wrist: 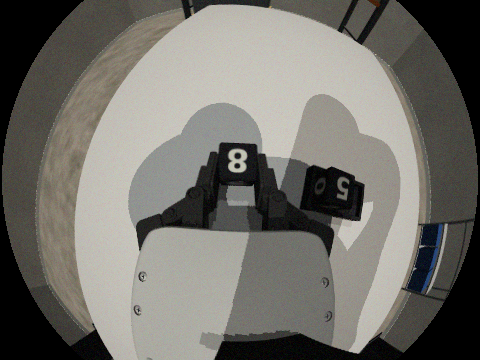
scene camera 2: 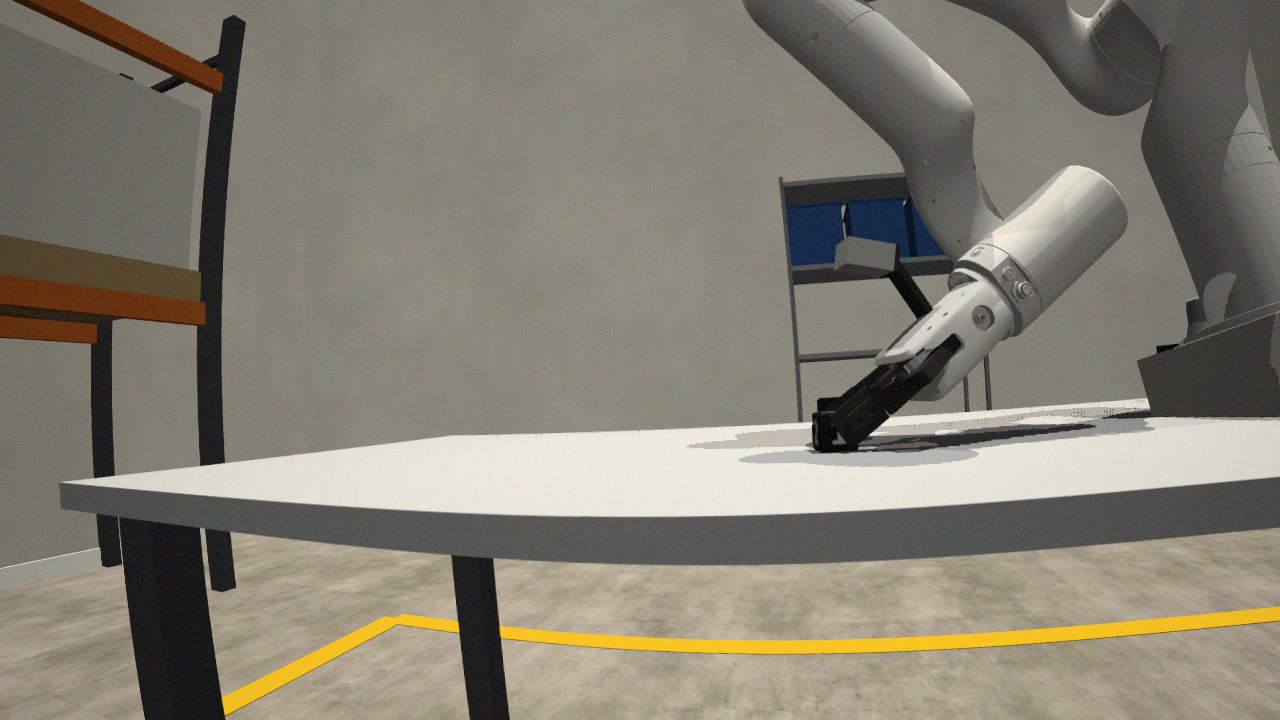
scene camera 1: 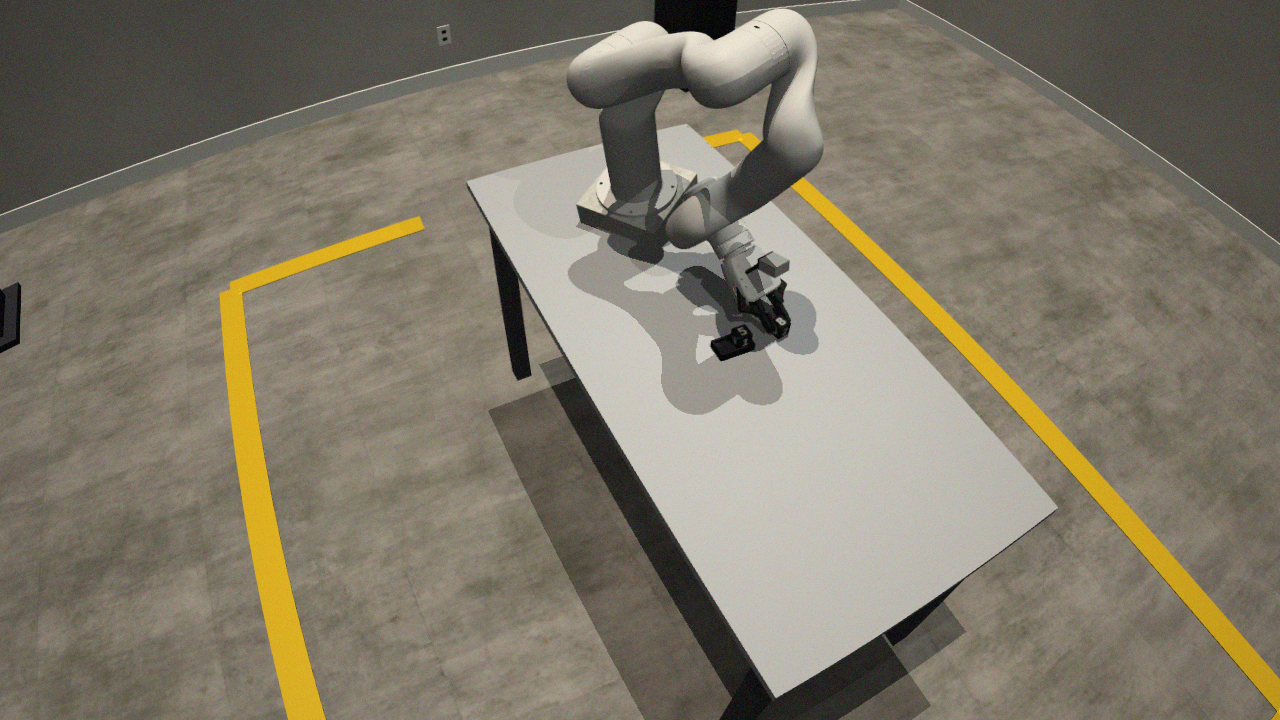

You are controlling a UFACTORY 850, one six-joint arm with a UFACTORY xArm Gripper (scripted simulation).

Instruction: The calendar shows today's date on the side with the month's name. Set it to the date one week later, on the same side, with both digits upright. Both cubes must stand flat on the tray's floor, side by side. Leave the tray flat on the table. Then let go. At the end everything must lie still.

I see my gripper (scene camera 1: 779, 327), a black digit cube (scene camera 2: 826, 439), a black digit cube (wrist: 334, 189) and a black tray (wrist: 354, 214).
